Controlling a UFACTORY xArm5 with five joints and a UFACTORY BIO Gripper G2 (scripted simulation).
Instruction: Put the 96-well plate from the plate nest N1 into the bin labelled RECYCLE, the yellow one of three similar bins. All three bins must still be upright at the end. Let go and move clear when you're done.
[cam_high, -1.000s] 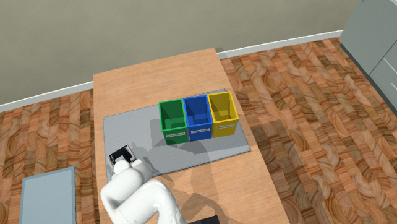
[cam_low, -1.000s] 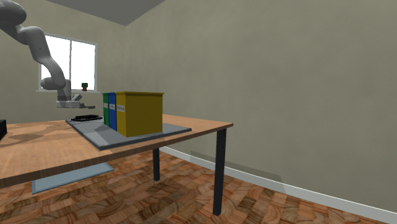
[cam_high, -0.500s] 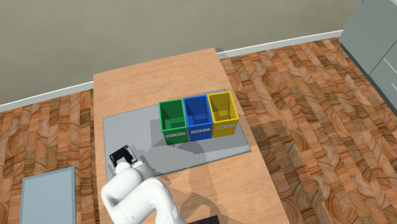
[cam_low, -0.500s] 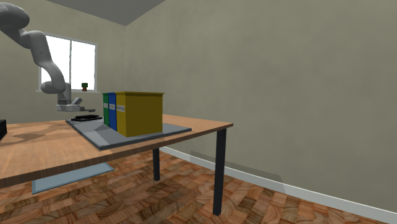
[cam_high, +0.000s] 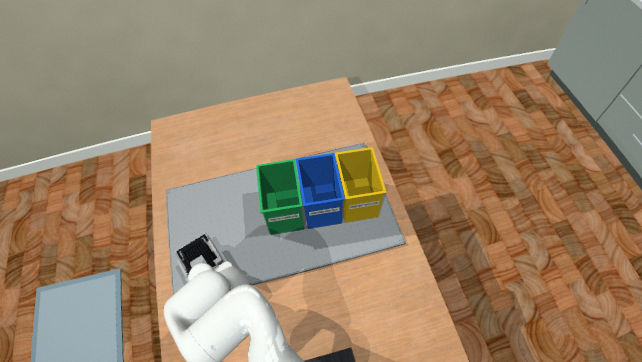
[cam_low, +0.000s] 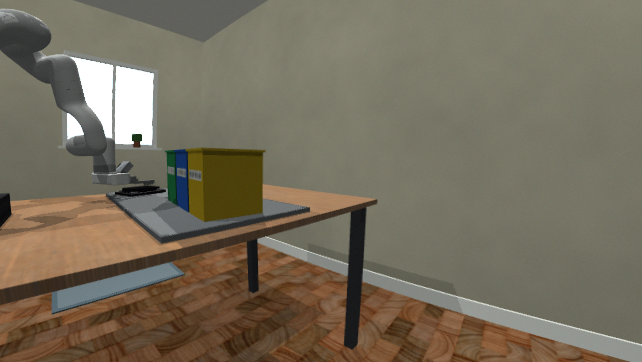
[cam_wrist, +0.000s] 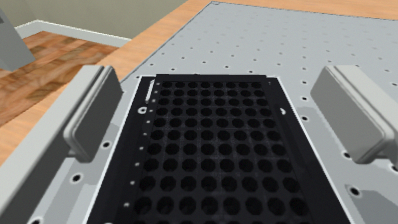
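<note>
Now: hand 3 cm above the black 96-well plate. Also, from my hand: blue bin (9 cm ahead, 45 cm to the right, 4 cm above); then green bin (11 cm ahead, 32 cm to the right, 4 cm above); then black plate nest N1 (4 cm below).
</note>
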